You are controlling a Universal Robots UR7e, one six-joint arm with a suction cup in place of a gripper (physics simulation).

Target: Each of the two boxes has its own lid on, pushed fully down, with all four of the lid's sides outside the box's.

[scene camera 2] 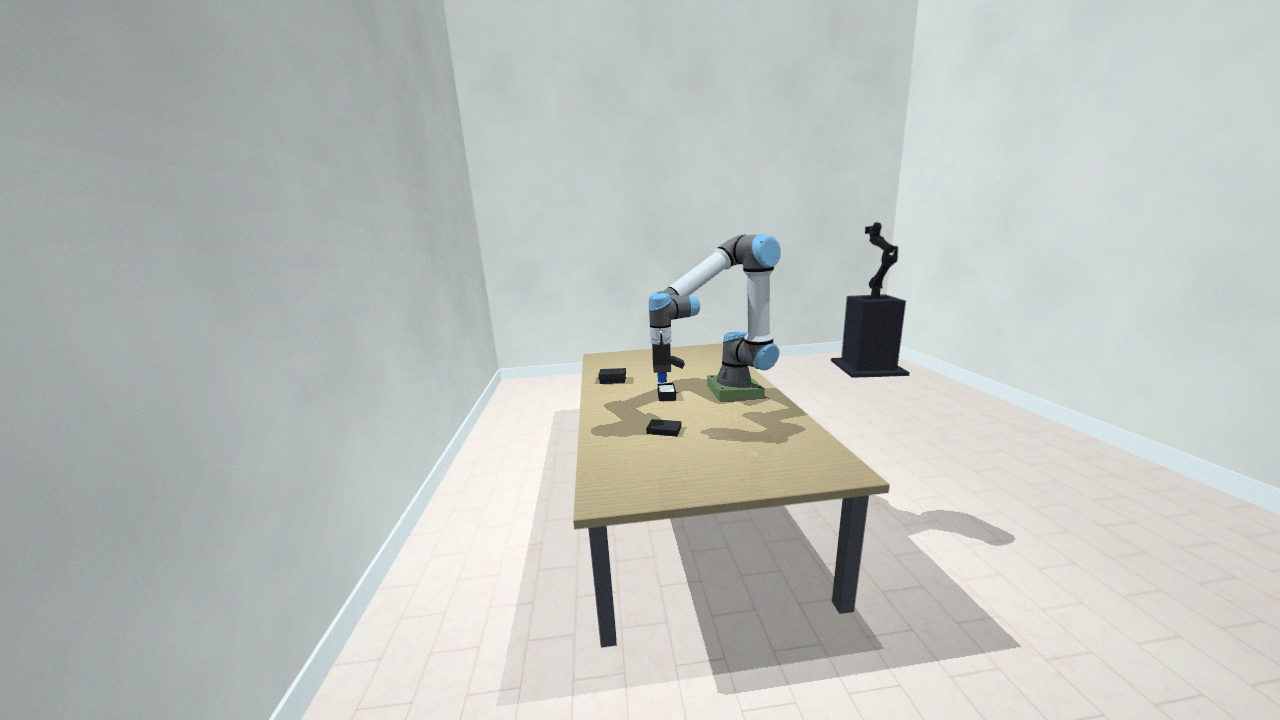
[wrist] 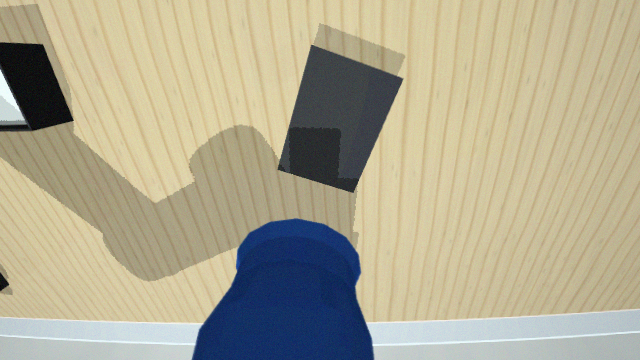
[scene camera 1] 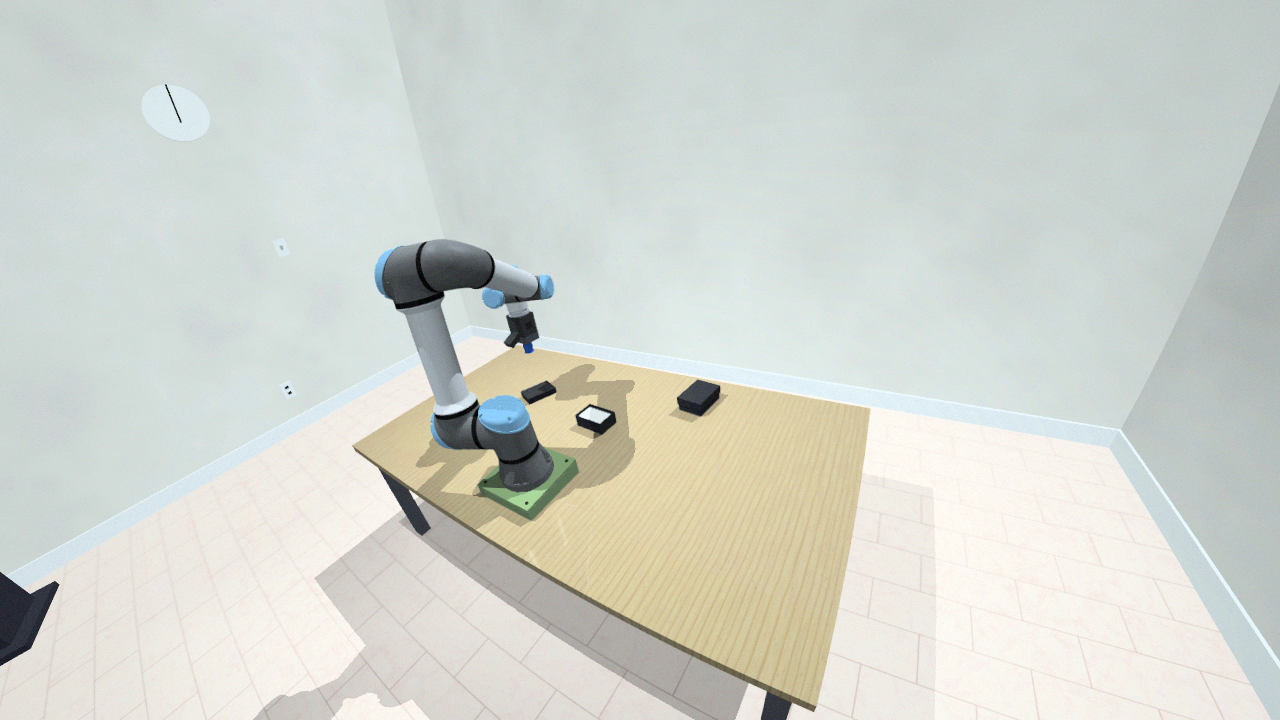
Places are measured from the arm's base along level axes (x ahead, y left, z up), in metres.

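Where they show: hand, its tool point: [scene camera 2: 662,381] [wrist: 297,271] [scene camera 1: 529,351]; arm's base, origin of its link: [scene camera 2: 733,381] [scene camera 1: 527,471].
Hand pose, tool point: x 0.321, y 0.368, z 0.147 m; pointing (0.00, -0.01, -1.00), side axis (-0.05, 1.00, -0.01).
Note:
Things, the pixels of their top centre, and the offset from my tool point. Level surfaces: height alone.
- flat dark lid, centre of its top: [wrist: 335,127] [scene camera 2: 664,424] [scene camera 1: 537,389] dx -0.001, dy +0.014, dz -0.169 m
- open black box, centre of its top: [scene camera 1: 594,413] [scene camera 2: 666,387] dx -0.015, dy -0.327, dz -0.150 m
- taller dark box, centre of its top: [scene camera 1: 698,391] [scene camera 2: 612,371] dx +0.255, dy -0.559, dz -0.143 m
- wooden table, height of its surface: dz -0.193 m
A flat dark lid [scene camera 1: 538,392] [scene camera 2: 664,428] [wrist: 345,100] lies apart on the table, with part of the arm's shadow on it. An open black box [scene camera 1: 595,418] [scene camera 2: 666,392] [wrist: 47,87] with a pale inside stands near it, without a lid, cut off at the left edge in the wrist view. A taller dark box [scene camera 1: 698,396] [scene camera 2: 612,376] looks closed on top; how far down its lid sits is too small to tell. My blue suction cup [scene camera 1: 528,348] [scene camera 2: 662,378] [wrist: 298,227] holds nothing and hangs in the air well above the table, close to the flat lid in the wrist view.
The arm stands on a green base plate [scene camera 1: 563,471] [scene camera 2: 747,392] at the edge of the wooden table [scene camera 1: 716,537] [scene camera 2: 716,483]. A black pedestal [scene camera 2: 872,331] with a small black arm stands on the floor beyond the table.

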